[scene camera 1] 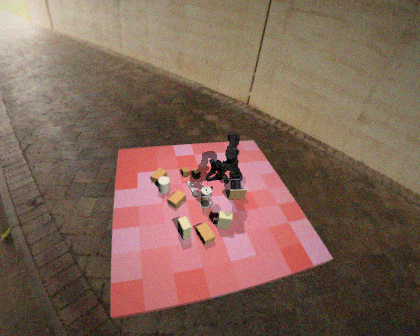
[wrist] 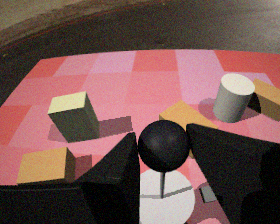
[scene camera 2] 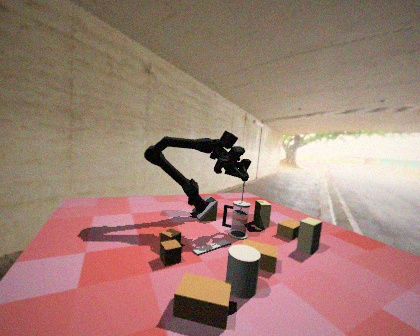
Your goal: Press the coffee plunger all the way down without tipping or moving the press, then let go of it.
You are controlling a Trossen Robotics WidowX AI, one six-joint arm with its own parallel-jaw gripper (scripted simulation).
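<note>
Coffee press, in the pictures. My gripper, likewise; visible in the wrist view too.
</note>
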